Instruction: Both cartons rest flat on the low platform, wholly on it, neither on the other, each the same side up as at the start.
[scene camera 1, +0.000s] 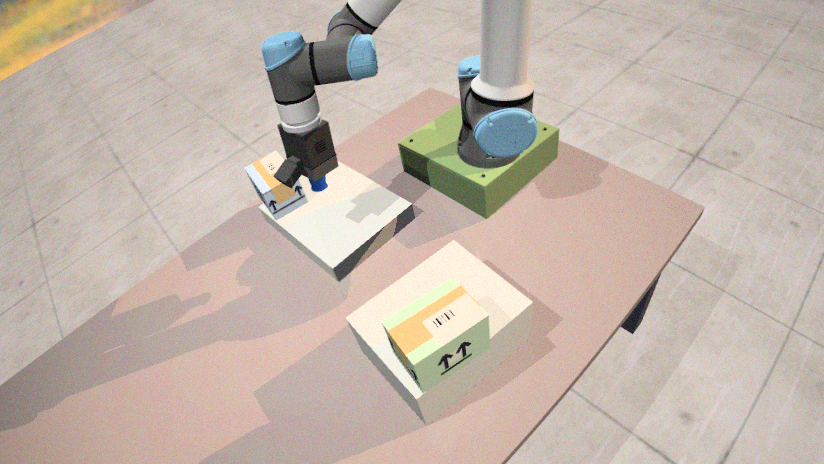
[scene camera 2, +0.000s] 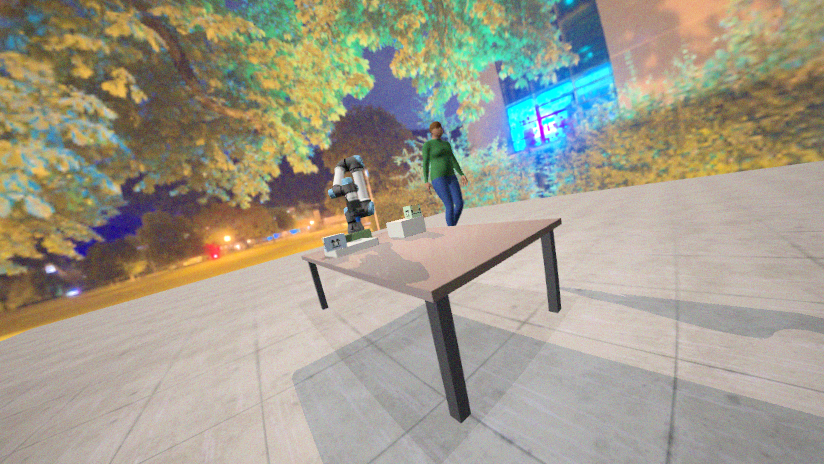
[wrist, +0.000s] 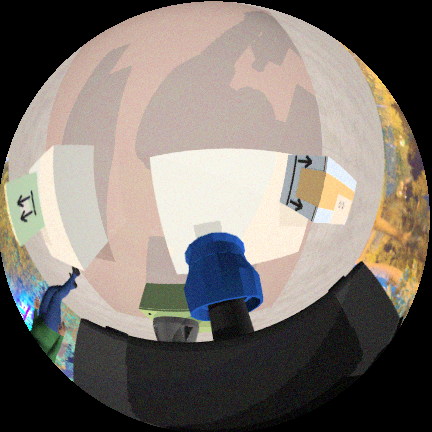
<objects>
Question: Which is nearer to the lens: the low cream platform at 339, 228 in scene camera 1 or the taller cream block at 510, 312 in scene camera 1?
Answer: The taller cream block.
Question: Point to my suction cup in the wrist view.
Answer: At 218, 270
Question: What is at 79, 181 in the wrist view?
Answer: A taller cream block.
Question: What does my suction cup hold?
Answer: Nothing.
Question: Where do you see a low cream platform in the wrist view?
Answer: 235, 190
</objects>
